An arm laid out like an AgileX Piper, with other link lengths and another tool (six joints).
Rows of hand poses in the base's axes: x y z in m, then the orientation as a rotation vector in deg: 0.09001 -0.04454 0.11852 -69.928 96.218 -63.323; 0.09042 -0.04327 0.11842 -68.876 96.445 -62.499; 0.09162 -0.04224 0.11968 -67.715 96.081 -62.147; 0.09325 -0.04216 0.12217 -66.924 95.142 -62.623; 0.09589 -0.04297 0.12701 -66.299 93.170 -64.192; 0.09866 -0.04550 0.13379 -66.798 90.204 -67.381; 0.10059 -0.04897 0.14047 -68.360 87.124 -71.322; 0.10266 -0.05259 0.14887 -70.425 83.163 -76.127; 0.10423 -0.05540 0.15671 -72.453 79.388 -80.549; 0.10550 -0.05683 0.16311 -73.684 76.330 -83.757; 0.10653 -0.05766 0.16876 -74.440 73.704 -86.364; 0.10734 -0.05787 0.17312 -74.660 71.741 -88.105
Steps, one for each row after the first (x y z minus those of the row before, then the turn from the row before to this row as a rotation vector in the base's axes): 0.00041 0.00127 -0.00010 1.101 -0.361 -0.131; 0.00120 0.00103 0.00126 0.782 -0.883 -0.034; 0.00163 0.00008 0.00249 -0.021 -1.164 0.055; 0.00264 -0.00081 0.00484 -0.966 -1.904 0.204; 0.00277 -0.00253 0.00678 -2.785 -2.074 0.366; 0.00193 -0.00347 0.00668 -3.897 -1.516 0.335; 0.00207 -0.00362 0.00840 -4.934 -1.731 0.471; 0.00157 -0.00281 0.00784 -4.692 -1.445 0.426; 0.00127 -0.00143 0.00640 -3.391 -1.295 0.384; 0.00103 -0.00083 0.00565 -2.694 -1.236 0.307; 0.00081 -0.00021 0.00436 -1.726 -1.095 0.269
